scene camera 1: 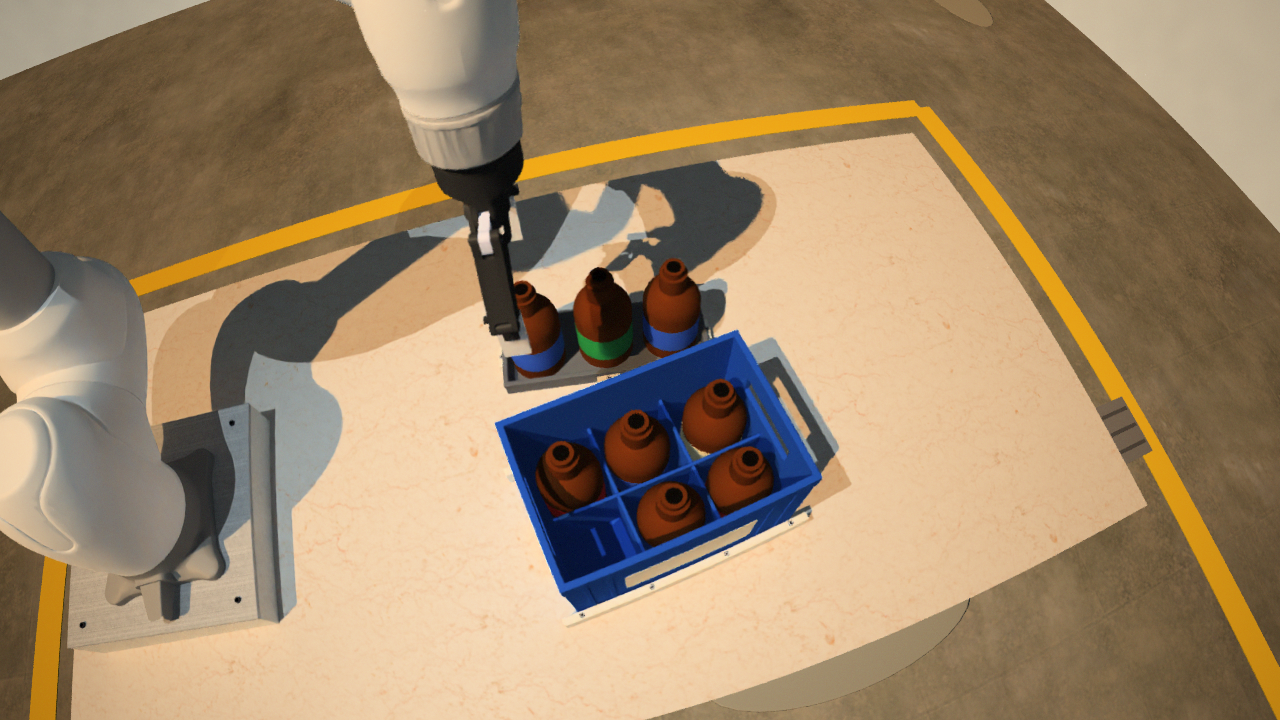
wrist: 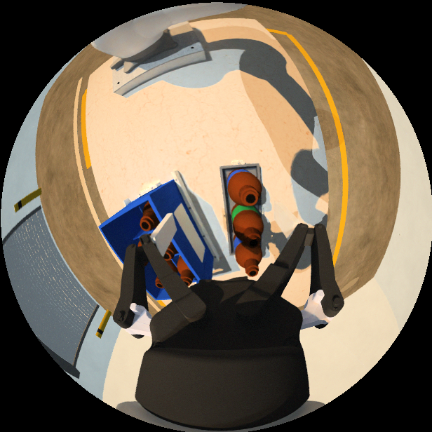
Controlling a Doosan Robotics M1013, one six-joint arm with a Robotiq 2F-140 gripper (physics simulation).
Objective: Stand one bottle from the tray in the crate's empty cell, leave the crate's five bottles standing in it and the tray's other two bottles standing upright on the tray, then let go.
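Pixels of known places: gripper, fingertip midpoint: (scene camera 1: 513, 291); arm's base, link origin: (scene camera 1: 162, 527).
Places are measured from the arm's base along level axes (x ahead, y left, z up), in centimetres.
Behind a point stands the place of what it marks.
Observation:
My gripper (scene camera 1: 513, 336) (wrist: 223, 215) is open and empty, its near finger in front of the left bottle in the scene view; its far finger is hidden there. The left blue-label bottle (scene camera 1: 539, 333) @(x 57.8, y 6.7, z 4.3 cm) (wrist: 242, 184), the green-label bottle (scene camera 1: 603, 313) @(x 65.8, y 5.9, z 5.4 cm) (wrist: 246, 220) and the right blue-label bottle (scene camera 1: 672, 304) @(x 74.0, y 4.1, z 5.4 cm) (wrist: 247, 254) stand upright on the grey tray (scene camera 1: 572, 381) @(x 60.2, y 4.2, z -5.3 cm) (wrist: 224, 187). The blue crate (scene camera 1: 595, 591) @(x 54.2, y -24.6, z 4.4 cm) (wrist: 167, 197) holds five brown bottles, three in the back row and two in front, including the front middle bottle (scene camera 1: 669, 517) @(x 63.5, y -20.7, z 8.0 cm). Its front left cell is empty.
The robot's base plate (scene camera 1: 214, 501) @(x 8.6, y 1.4, z -0.4 cm) (wrist: 165, 67) is at the left of the table. A pale strip (scene camera 1: 689, 570) @(x 64.8, y -24.7, z -3.4 cm) runs along the crate's front side. The crate stands close in front of the tray. Arm shadows fall across the table behind the tray.

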